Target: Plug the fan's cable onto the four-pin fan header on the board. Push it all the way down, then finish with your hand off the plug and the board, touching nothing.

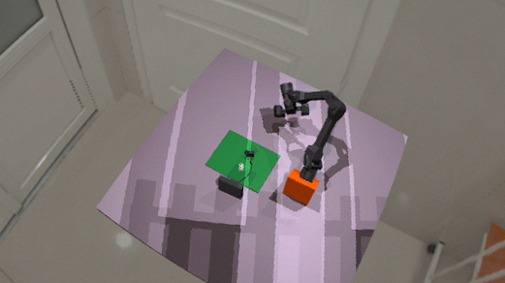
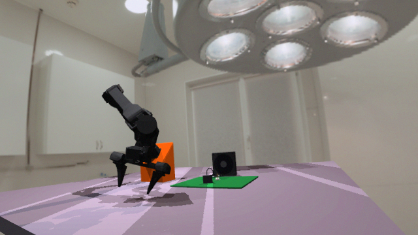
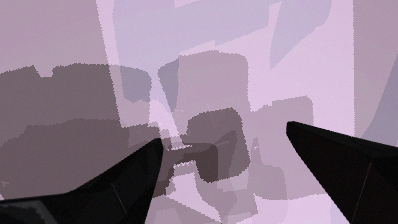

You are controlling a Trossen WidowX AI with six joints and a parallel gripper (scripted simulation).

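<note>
Now: gripper tip 130 mm short of the fan plug, 310 mm to the right of it and 10 mm above it. Round my gripper tip: black fan: 140 mm ahead, 530 mm to the left, 30 mm above; then green board: 150 mm ahead, 350 mm to the left, 50 mm below; then white four-pin header: 150 mm ahead, 390 mm to the left, 30 mm below.
</note>
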